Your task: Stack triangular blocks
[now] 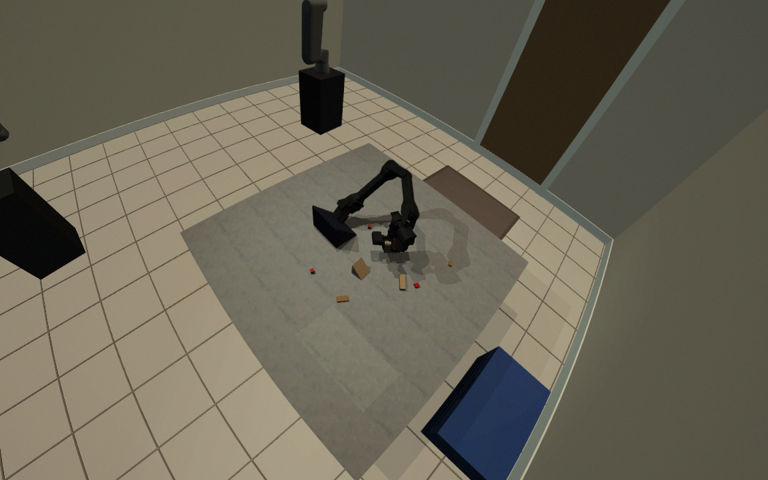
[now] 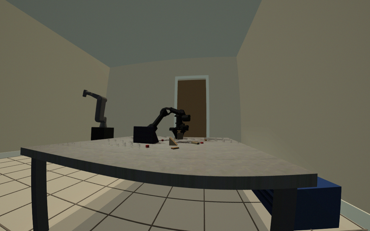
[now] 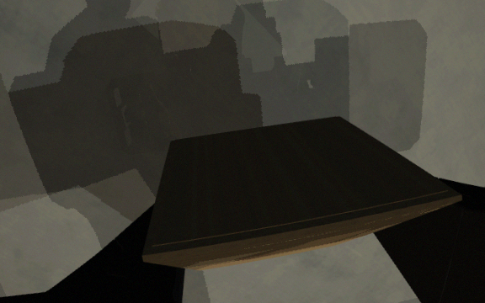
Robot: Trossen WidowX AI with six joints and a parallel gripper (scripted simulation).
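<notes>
The wooden triangular block lies 1 cm above my gripper tip. Round my gripper tip: orange piece (27 cm ahead, 16 cm to the left, 3 cm below).
</notes>
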